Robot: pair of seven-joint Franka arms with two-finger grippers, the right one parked.
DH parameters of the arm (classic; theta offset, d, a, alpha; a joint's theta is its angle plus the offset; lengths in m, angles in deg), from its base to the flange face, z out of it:
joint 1: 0 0.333 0 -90
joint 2: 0 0 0 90
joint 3: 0 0.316 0.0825 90
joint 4: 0 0 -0.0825 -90
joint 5: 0 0.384 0 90
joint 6: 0 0 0.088 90
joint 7: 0 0.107 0 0
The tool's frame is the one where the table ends.
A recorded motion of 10 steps. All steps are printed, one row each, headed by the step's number.
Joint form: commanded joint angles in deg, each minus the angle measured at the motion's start. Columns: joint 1, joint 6, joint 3, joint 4, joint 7, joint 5, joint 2.
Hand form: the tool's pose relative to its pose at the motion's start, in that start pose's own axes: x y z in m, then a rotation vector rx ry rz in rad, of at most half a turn. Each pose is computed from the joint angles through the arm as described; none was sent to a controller.
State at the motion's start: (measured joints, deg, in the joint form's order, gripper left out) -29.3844 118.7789 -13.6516 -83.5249 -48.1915 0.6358 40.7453
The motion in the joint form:
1: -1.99 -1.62 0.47 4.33 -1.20 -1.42 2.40
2: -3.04 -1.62 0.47 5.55 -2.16 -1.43 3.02
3: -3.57 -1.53 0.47 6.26 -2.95 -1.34 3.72
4: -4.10 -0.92 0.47 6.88 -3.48 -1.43 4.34
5: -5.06 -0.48 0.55 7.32 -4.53 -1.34 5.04
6: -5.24 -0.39 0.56 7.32 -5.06 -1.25 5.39
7: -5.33 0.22 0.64 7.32 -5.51 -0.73 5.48
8: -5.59 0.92 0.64 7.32 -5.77 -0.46 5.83
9: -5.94 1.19 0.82 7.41 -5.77 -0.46 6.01
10: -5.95 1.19 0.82 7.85 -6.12 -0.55 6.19
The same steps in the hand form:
1: -0.0044 0.0208 0.0003 -0.0154 -0.0159 -0.0107
2: -0.0108 0.0319 0.0000 -0.0218 -0.0115 -0.0110
3: -0.0133 0.0373 0.0038 -0.0222 -0.0114 -0.0168
4: -0.0156 0.0433 0.0065 -0.0312 -0.0076 -0.0193
5: -0.0222 0.0512 0.0129 -0.0309 -0.0064 -0.0234
6: -0.0233 0.0521 0.0175 -0.0266 -0.0090 -0.0299
7: -0.0225 0.0528 0.0179 -0.0283 0.0033 -0.0333
8: -0.0237 0.0552 0.0217 -0.0308 0.0093 -0.0321
9: -0.0251 0.0571 0.0235 -0.0314 0.0122 -0.0288
10: -0.0241 0.0583 0.0222 -0.0362 0.0133 -0.0360

